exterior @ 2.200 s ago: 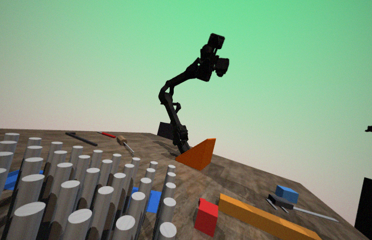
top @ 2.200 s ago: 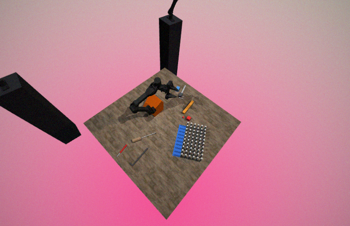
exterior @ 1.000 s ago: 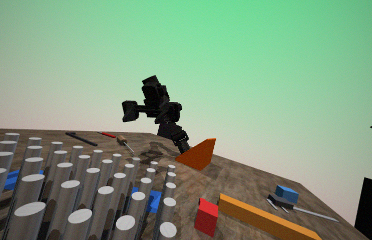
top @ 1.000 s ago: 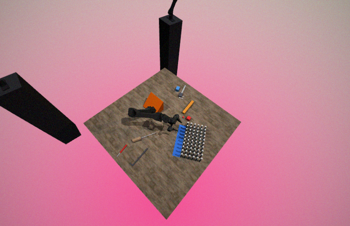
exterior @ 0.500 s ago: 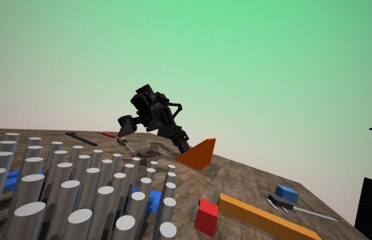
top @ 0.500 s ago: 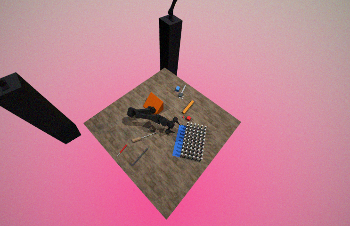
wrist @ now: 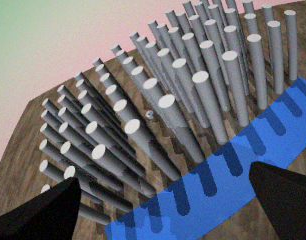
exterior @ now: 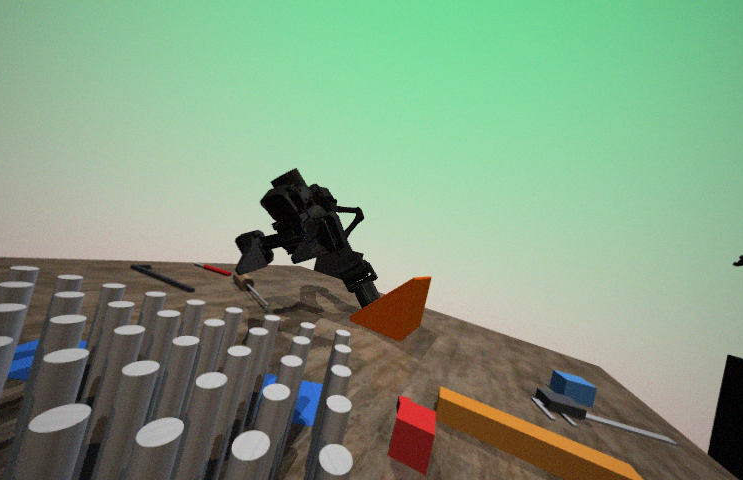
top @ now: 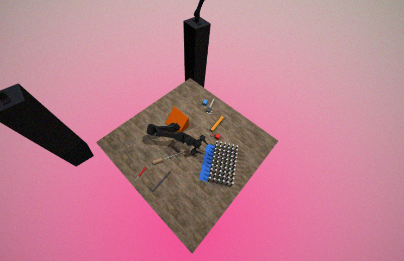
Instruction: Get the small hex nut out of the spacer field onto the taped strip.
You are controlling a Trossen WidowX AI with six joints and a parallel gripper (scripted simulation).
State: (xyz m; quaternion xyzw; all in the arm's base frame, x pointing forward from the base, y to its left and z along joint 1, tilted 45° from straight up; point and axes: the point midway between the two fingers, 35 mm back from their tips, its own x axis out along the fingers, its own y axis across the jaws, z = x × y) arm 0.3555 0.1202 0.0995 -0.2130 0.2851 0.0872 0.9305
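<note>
My gripper tip is now 140 mm above the blue taped strip, 60 mm short of it and 20 mm to the left of it. From my gripper tip the other things lie so: red cube (230 mm to the left, 120 mm below, 60 mm behind); red screwdriver (580 mm to the right, 220 mm behind, 140 mm below); orange bar (340 mm to the left, 180 mm behind, 130 mm below).
</note>
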